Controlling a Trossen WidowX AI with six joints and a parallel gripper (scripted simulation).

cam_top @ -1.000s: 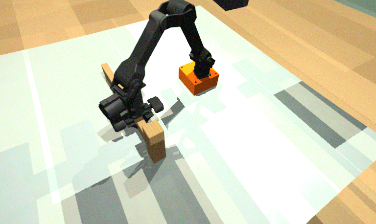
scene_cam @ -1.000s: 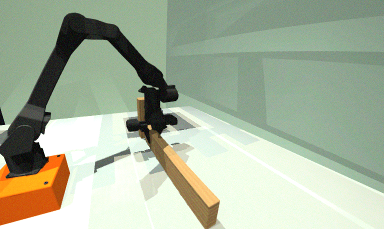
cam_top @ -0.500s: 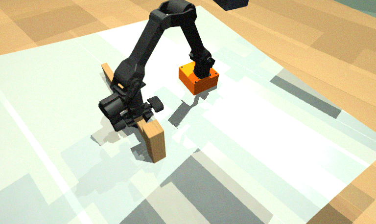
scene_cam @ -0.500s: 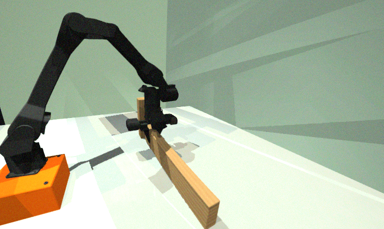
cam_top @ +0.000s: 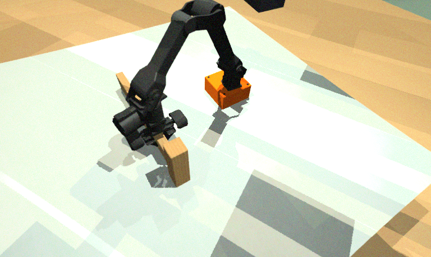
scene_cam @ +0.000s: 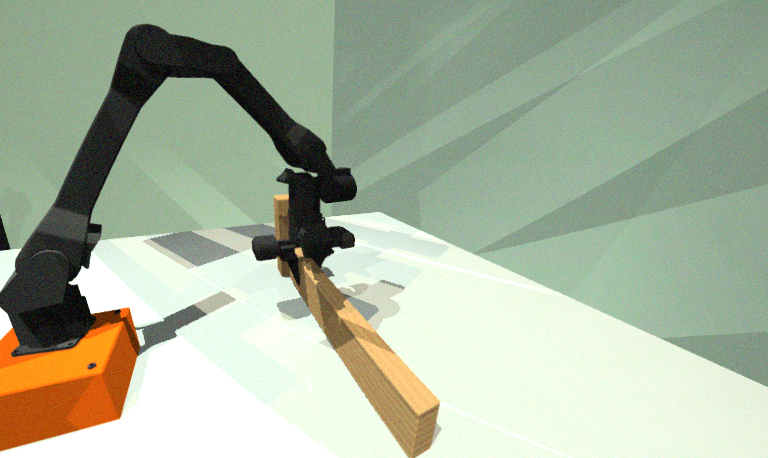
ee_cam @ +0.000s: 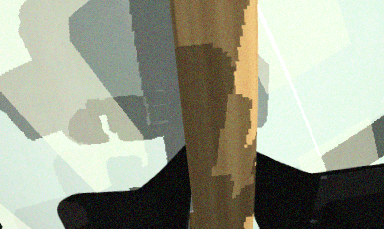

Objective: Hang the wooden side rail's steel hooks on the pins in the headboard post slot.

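Now: gripper tip 1 cm past the headboard post, 13 cm to the right of it and 5 cm below it.
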